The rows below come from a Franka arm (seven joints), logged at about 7 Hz.
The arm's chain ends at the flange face. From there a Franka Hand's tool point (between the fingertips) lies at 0.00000 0.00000 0.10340 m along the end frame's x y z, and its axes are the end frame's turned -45 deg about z.
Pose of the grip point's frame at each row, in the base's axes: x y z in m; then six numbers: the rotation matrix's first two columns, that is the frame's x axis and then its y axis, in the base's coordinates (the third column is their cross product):
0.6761, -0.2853, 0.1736, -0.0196, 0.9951, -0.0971, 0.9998, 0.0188, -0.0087
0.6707, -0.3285, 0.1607, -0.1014, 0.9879, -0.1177, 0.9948, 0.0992, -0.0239
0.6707, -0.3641, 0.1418, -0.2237, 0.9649, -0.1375, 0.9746, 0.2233, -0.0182
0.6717, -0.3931, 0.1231, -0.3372, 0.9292, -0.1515, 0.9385, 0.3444, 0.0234
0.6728, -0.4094, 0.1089, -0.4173, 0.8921, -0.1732, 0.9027, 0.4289, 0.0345
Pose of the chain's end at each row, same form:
0.6768, -0.2752, 0.2765, 0.6931, 0.7169, -0.0748, 0.7208, -0.6903, 0.0625
0.6719, -0.3161, 0.2634, 0.6317, 0.7687, -0.1001, 0.7751, -0.6284, 0.0663
0.6693, -0.3498, 0.2442, 0.5310, 0.8402, -0.1101, 0.8473, -0.5244, 0.0844
0.6641, -0.3792, 0.2253, 0.4252, 0.9006, -0.0906, 0.9021, -0.4135, 0.1237
0.6619, -0.3947, 0.2107, 0.3432, 0.9341, -0.0981, 0.9334, -0.3275, 0.1469

